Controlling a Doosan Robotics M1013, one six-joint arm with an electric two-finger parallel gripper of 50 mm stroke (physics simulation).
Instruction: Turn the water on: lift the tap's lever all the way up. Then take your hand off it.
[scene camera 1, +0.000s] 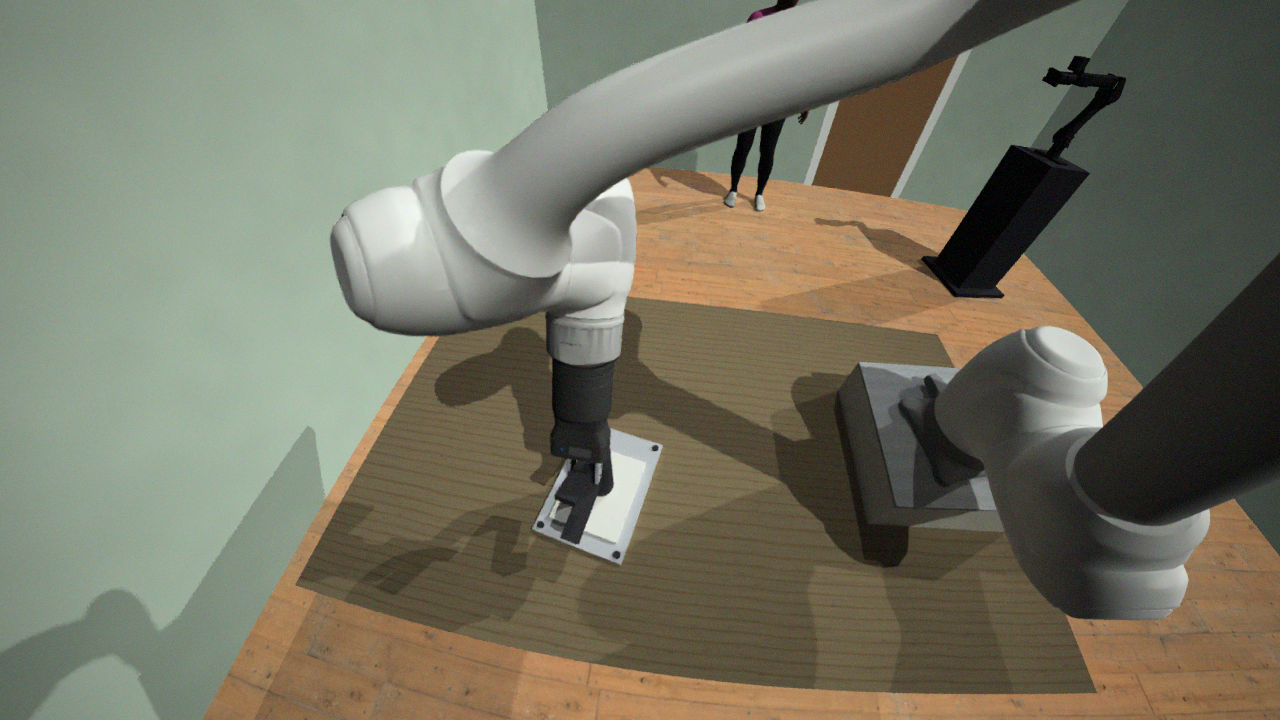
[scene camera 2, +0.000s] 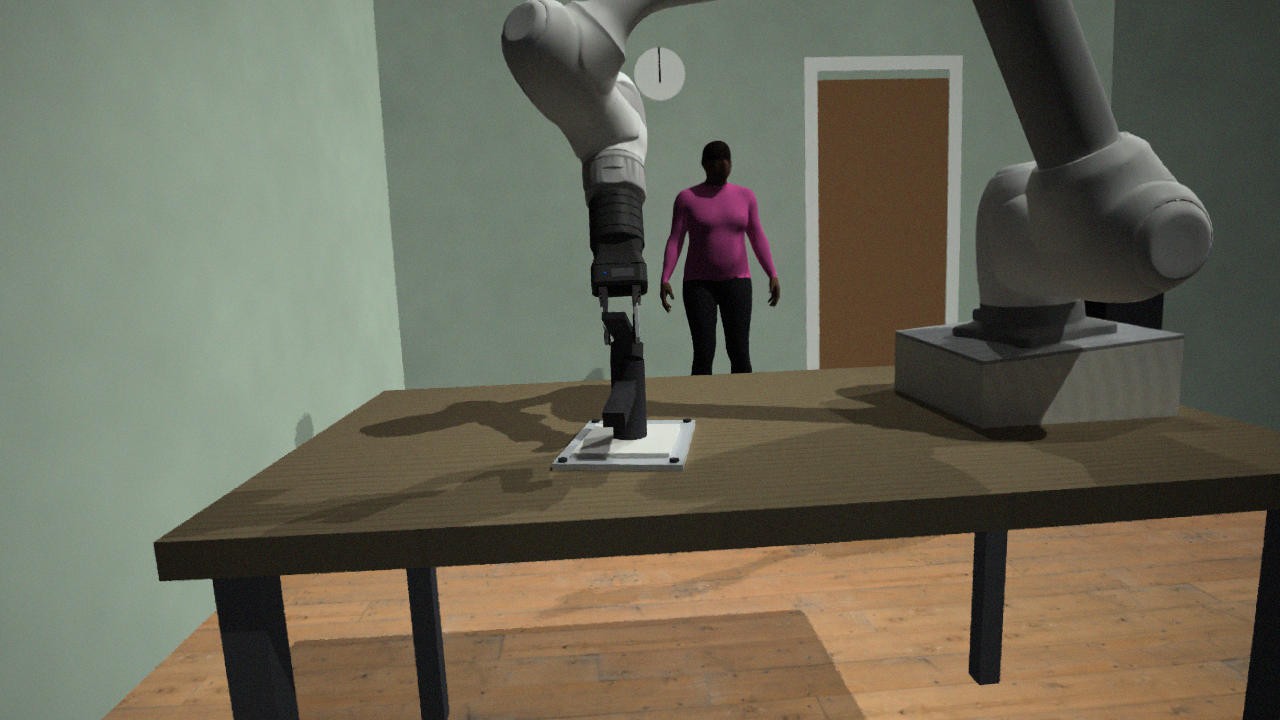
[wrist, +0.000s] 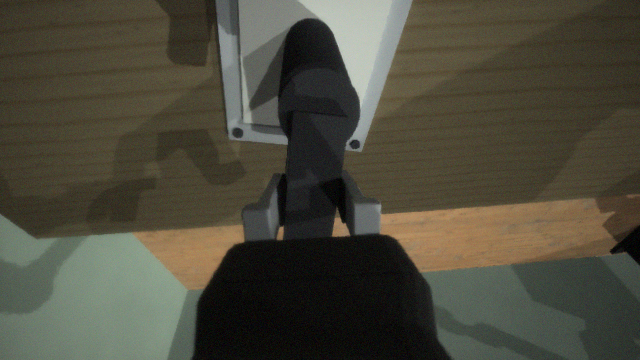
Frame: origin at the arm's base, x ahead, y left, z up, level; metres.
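Seen in the pictures: gripper, fingertip midpoint: (scene camera 1: 584, 477) (scene camera 2: 622, 341) (wrist: 311, 188); arm's base, link origin: (scene camera 1: 956, 436) (scene camera 2: 1031, 333).
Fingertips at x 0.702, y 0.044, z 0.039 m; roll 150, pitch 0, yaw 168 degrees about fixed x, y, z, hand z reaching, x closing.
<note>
Offsets run from my fingertips to a thing's top centre. "spot": to the spot under its first point. Level surfaces: height alone.
The dark tap @[spot: dx -0.029, dy -0.023, dz -0.078 m] (scene camera 1: 606, 481) (scene camera 2: 631, 394) stands upright on a white plate (scene camera 1: 631, 442) (scene camera 2: 683, 438) (wrist: 390, 40) with dark corner bolts. Its spout @[dx +0.011, dy +0.022, dz -0.057 m] (scene camera 2: 617, 407) sticks out low towards the front in the scene camera 2 view. Its lever (scene camera 2: 615, 325) (wrist: 316, 135) slants up steeply from the top of the body. My gripper (scene camera 1: 586, 472) (scene camera 2: 621, 334) (wrist: 311, 188) points down over the tap and is shut on the lever, one finger on each side, as the wrist view shows. In the scene camera 1 view the lever and spout overlap and are hard to tell apart.
The plate lies on the brown table @[dz -0.156 m] (scene camera 1: 760, 582) (scene camera 2: 805, 465). The arm's grey base block (scene camera 1: 872, 447) (scene camera 2: 939, 385) stands on its right part. A person (scene camera 1: 760, 152) (scene camera 2: 716, 223) stands behind the table. A black pedestal (scene camera 1: 1011, 219) with a small arm stands at the back right.
</note>
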